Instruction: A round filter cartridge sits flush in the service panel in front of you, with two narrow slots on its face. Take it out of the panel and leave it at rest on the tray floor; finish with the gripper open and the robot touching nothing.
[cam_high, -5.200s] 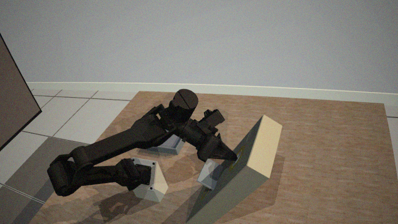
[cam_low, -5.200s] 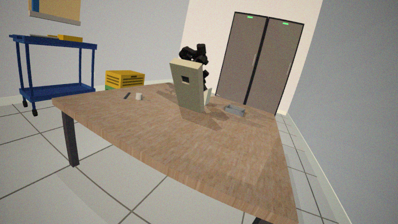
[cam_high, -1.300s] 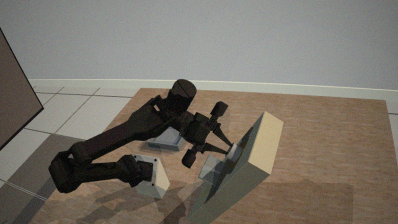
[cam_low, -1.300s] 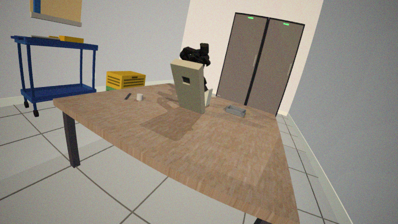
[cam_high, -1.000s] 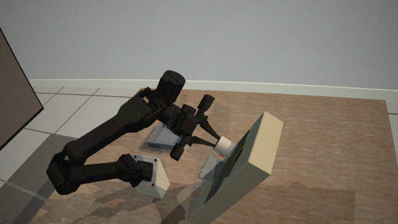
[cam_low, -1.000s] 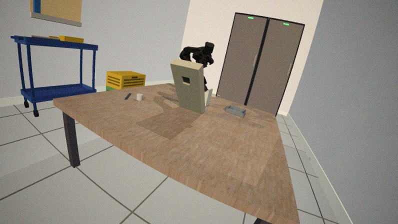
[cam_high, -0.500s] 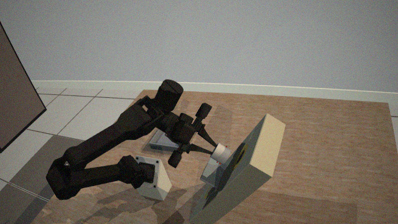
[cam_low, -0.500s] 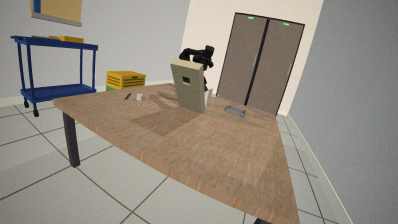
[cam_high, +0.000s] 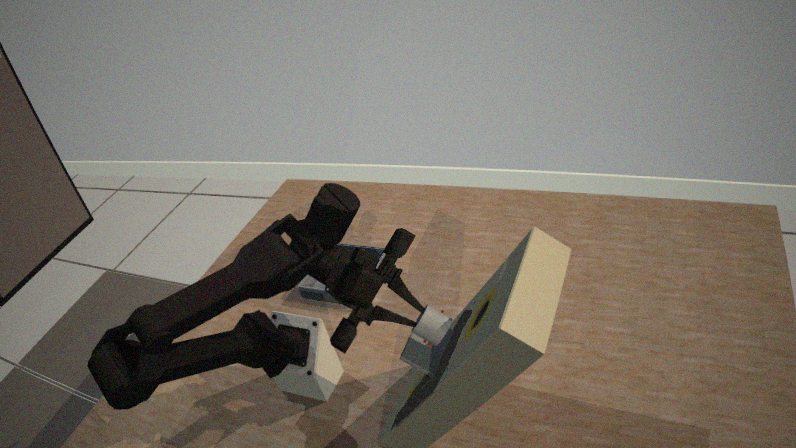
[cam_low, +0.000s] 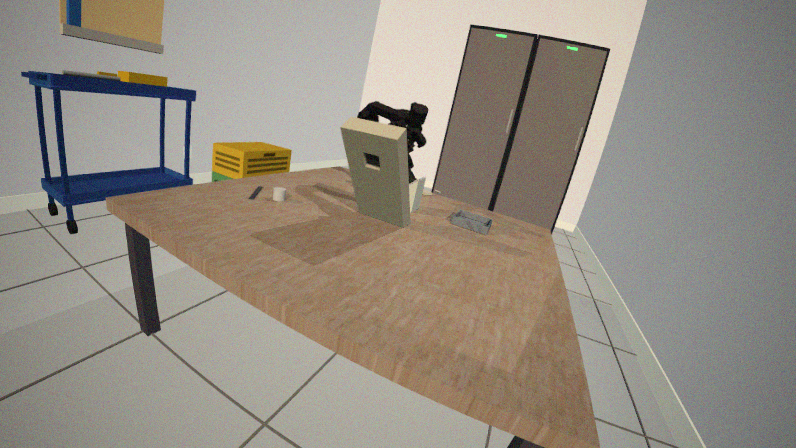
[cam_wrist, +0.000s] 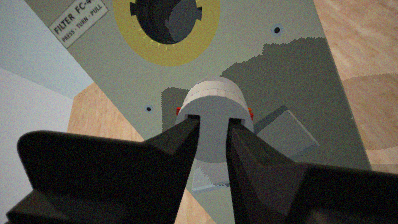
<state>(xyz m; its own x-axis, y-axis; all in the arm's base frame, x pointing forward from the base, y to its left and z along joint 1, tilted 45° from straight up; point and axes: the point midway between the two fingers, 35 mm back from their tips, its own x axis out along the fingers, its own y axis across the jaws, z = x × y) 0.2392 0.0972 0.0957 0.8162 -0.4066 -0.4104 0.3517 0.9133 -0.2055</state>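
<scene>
Now: gripper tip 1 cm short of the round filter cartridge and 1 cm above it. Also, from my gripper tip: tray 33 cm behind, 28 cm to the left, 21 cm below; service panel 5 cm ahead, 5 cm below.
</scene>
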